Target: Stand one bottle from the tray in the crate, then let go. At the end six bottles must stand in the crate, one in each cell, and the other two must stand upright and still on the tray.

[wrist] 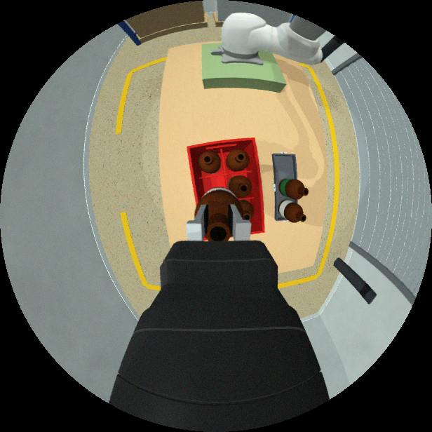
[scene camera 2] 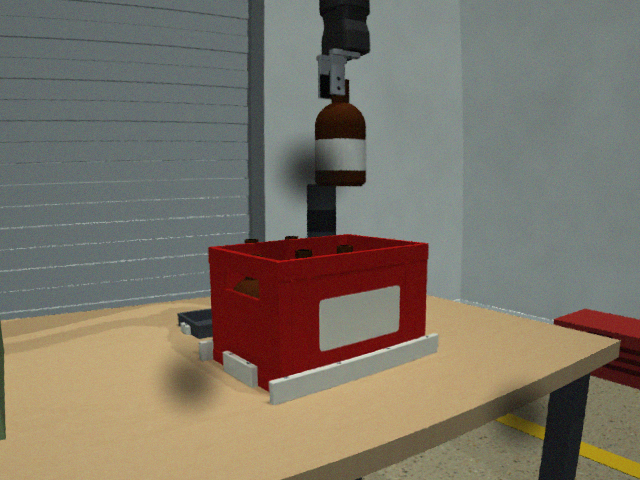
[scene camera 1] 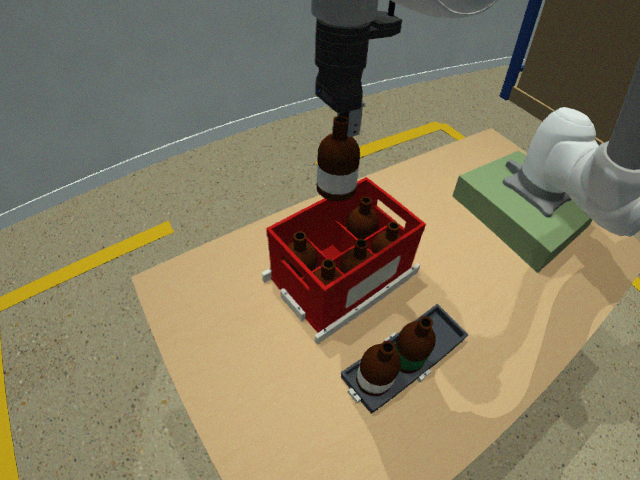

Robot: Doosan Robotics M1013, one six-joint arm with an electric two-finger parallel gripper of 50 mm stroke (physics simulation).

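Places are measured from the arm's base along level axes (x ahead, y left, z up), in centimetres.
Pixels of known places: gripper, fingertip midpoint: (scene camera 2: 331, 96) (scene camera 1: 347, 130); arm's base, link origin: (scene camera 1: 537, 190).
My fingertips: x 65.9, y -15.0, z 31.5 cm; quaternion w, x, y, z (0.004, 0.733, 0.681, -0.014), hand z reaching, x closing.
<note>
For each thing: its top centre in the pictures, then the offset to it from my fingertips. Level surfaces: height alone.
- brown bottle with a white label, top centre: (scene camera 2: 339, 80) (scene camera 1: 341, 119) dz +2.6, dx +1.5, dy -0.1 cm
- red crate, top centre: (scene camera 2: 319, 245) (scene camera 1: 348, 225) dz -21.6, dx -0.6, dy +2.3 cm
- dark tray, top centre: (scene camera 2: 253, 308) (scene camera 1: 409, 353) dz -36.6, dx +0.8, dy +27.2 cm
- white-labelled bottle, top centre: (scene camera 1: 387, 347) dz -23.2, dx +9.7, dy +27.1 cm
- green-labelled bottle, top centre: (scene camera 1: 426, 322) dz -23.2, dx +0.9, dy +27.5 cm
- table, surface height: dz -39.2 cm
My gripper (scene camera 1: 345, 121) (scene camera 2: 333, 85) (wrist: 217, 213) is shut on the neck of a brown bottle with a white label (scene camera 1: 337, 178) (scene camera 2: 340, 155) (wrist: 217, 205). The bottle hangs upright above the red crate (scene camera 1: 336, 300) (scene camera 2: 299, 310) (wrist: 258, 175), its base clear of the rim. Several brown bottles stand in the crate, one per cell; the middle cell of the far row in scene camera 1 is empty. On the dark tray (scene camera 1: 445, 335) (scene camera 2: 196, 322) (wrist: 284, 164) stand a white-labelled bottle (scene camera 1: 378, 369) (wrist: 291, 210) and a green-labelled bottle (scene camera 1: 415, 343) (wrist: 292, 188), both upright. The held bottle hides part of the crate in the wrist view.
Light rails (scene camera 1: 367, 304) (scene camera 2: 354, 369) border the crate's foot on the table (scene camera 1: 248, 361) (scene camera 2: 103, 403) (wrist: 220, 115). The white arm base stands on a green block (scene camera 1: 501, 217) (wrist: 240, 82) at the table's far end from the held bottle in the wrist view.
</note>
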